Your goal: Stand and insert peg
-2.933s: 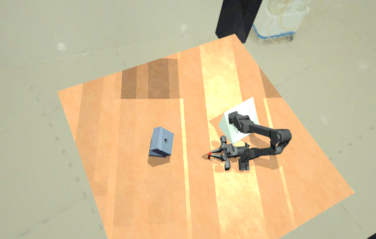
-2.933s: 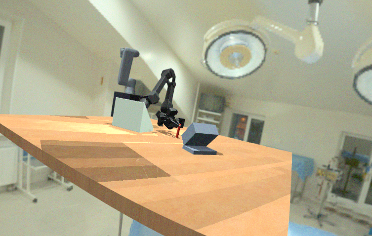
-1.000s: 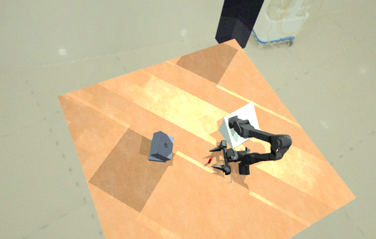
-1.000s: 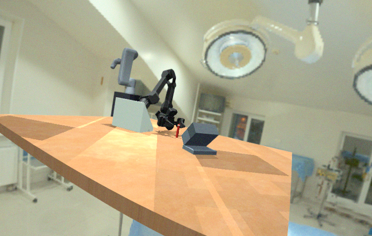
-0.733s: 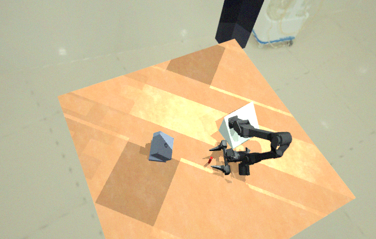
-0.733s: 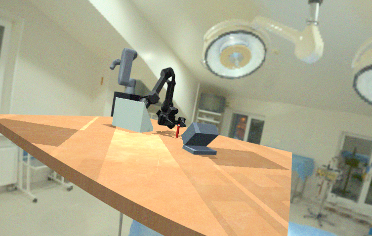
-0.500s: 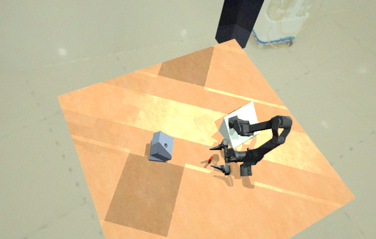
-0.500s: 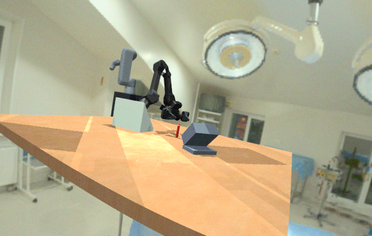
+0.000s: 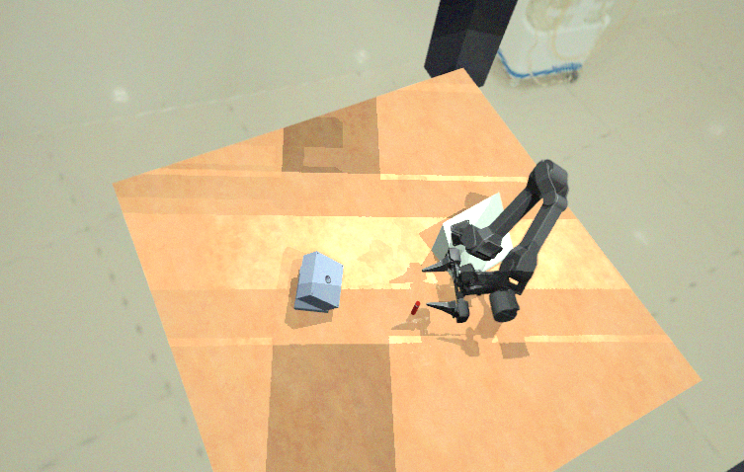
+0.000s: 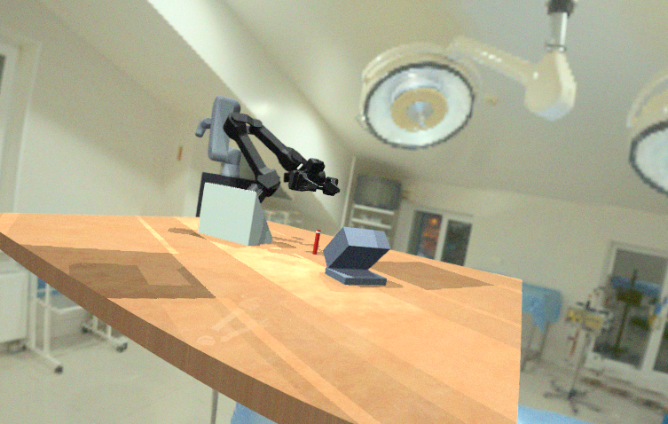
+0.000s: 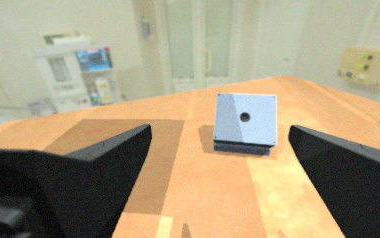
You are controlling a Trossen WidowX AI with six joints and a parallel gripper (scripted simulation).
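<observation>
My gripper tip is 1 cm past the red peg and 16 cm above it. From my gripper tip the other things lie so: blue-grey sloped panel: 21 cm ahead, 17 cm to the right, 14 cm below.
</observation>
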